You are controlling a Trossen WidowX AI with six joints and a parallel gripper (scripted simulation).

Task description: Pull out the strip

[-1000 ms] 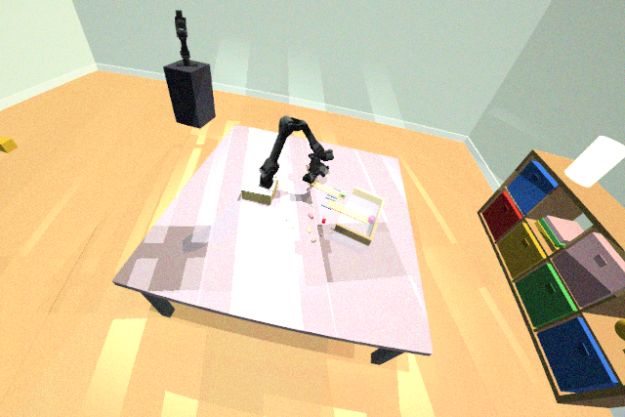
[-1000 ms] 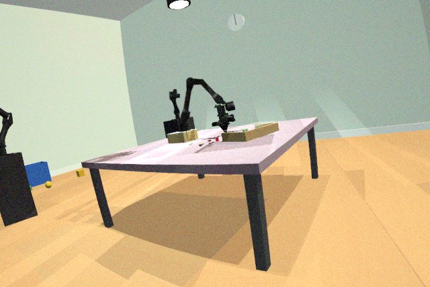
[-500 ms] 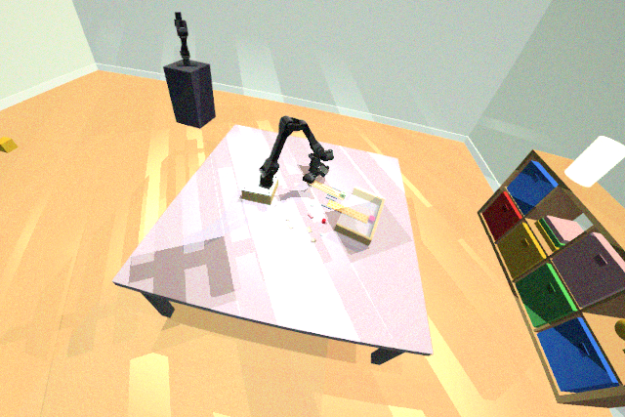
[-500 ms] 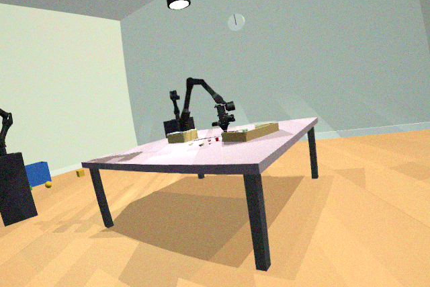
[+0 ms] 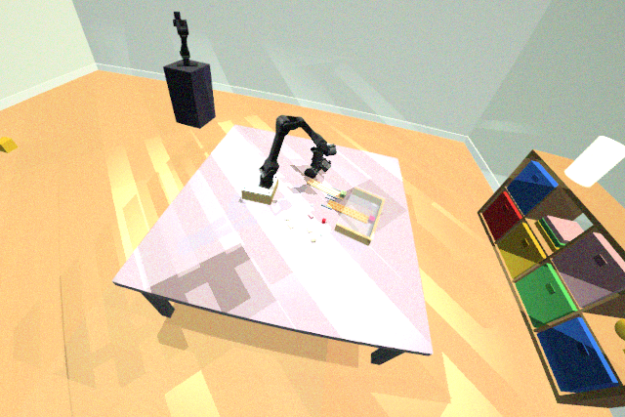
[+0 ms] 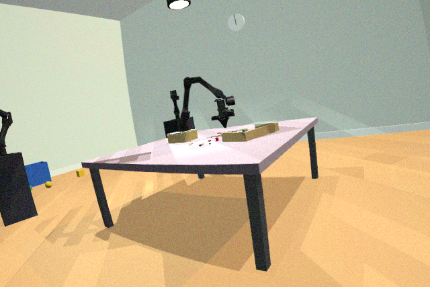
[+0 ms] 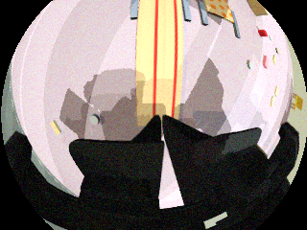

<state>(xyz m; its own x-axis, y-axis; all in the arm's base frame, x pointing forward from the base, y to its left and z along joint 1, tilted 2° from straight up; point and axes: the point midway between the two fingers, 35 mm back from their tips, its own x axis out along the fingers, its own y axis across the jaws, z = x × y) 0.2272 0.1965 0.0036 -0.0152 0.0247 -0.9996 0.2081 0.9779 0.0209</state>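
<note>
Now: the orange-dotted strip 250 mm ahead of my gripper tip, 150 mm to the right of it and 40 mm below it. Round my gripper tip: small red piece: 270 mm to the right, 130 mm ahead, 40 mm below.
</note>
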